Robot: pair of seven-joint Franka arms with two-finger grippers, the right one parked.
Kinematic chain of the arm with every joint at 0, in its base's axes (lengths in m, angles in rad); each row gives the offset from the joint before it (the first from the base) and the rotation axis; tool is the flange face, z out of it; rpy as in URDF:
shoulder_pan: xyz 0 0 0.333 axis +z
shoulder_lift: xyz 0 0 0 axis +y
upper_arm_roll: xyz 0 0 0.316 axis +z
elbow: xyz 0.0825 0 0 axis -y
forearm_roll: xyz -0.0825 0 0.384 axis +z
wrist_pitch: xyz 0 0 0 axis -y
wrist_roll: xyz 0.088 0 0 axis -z
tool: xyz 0 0 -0.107 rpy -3.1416 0 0
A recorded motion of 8 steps. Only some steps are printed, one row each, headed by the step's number.
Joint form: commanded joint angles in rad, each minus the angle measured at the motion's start. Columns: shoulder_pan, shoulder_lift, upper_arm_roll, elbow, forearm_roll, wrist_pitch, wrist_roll.
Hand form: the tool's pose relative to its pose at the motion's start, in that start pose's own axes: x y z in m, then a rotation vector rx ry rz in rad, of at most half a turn. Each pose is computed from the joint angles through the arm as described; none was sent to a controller.
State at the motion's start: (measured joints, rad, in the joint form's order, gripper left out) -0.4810 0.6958 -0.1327 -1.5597 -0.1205 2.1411 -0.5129
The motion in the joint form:
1: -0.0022 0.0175 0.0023 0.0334 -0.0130 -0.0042 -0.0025
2: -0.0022 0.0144 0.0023 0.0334 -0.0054 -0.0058 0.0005
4: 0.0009 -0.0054 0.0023 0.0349 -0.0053 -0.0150 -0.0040
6: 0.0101 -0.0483 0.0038 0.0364 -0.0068 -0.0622 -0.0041
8: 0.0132 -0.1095 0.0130 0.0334 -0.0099 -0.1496 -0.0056
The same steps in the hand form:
1: 0.0060 0.0041 -0.0026 -0.0165 0.0040 -0.0088
2: 0.0058 0.0041 -0.0046 -0.0115 0.0085 -0.0012
4: 0.0054 0.0043 -0.0186 -0.0172 0.0195 -0.0050
6: 0.0022 0.0004 -0.0458 -0.0160 0.0182 -0.0083
8: -0.0082 -0.0055 -0.0791 0.0020 -0.0043 -0.0118

